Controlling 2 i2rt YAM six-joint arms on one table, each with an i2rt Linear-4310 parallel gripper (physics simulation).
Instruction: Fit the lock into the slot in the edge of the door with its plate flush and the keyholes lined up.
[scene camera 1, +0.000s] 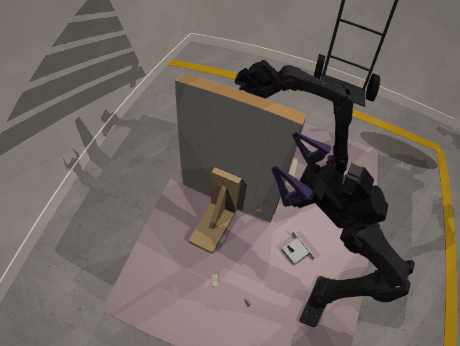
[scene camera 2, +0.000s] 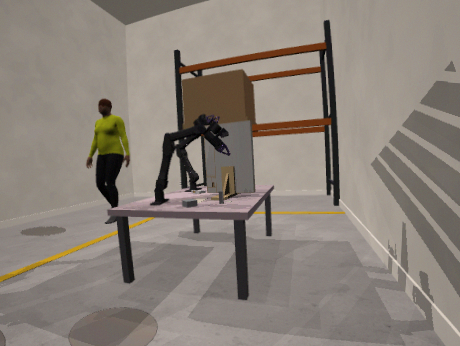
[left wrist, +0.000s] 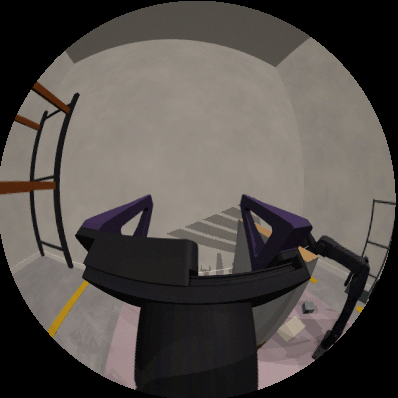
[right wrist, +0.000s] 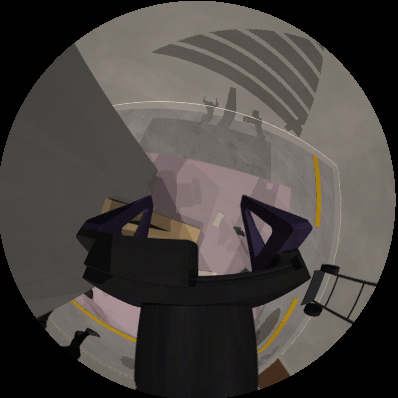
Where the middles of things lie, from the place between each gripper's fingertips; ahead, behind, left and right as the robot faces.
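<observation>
The grey door (scene camera 1: 219, 126) has my left hand 380 mm above it, 150 mm short of it and 260 mm to the left of it. Going by their middles, the grey door is the nearest to my left hand of the things named here. The tan wooden bracket (scene camera 1: 225, 187) is 560 mm below my left hand, 150 mm ahead of it and 260 mm to the right of it.
My right gripper is 20 mm above the grey door, 60 mm past it and 210 mm to the right of it. I see the tan wooden bracket 200 mm below my right hand, 60 mm behind it and 210 mm to the left of it. Of the things named here, the grey door is the nearest to my right gripper, going by their middles.
</observation>
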